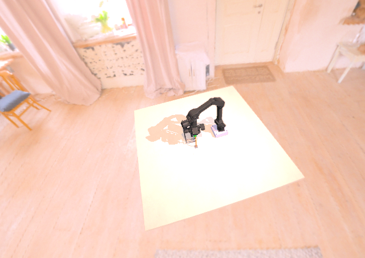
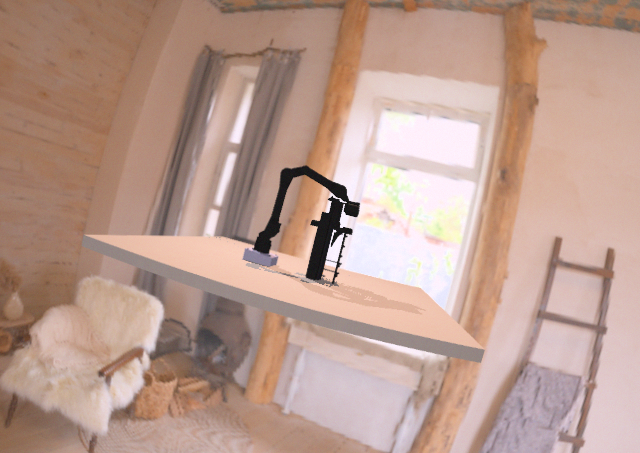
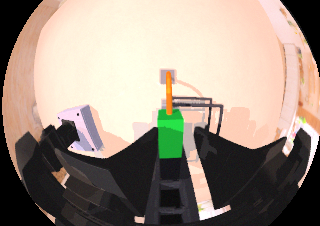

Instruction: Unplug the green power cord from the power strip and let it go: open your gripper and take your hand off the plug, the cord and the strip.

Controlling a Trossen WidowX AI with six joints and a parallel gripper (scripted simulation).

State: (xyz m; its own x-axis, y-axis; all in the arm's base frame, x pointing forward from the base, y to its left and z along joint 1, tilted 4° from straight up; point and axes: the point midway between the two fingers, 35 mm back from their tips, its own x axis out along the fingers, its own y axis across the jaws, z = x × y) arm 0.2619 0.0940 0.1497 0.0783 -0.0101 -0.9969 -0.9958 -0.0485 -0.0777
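Now: the green plug 30 mm to the right of my gripper tip and 10 mm below it.
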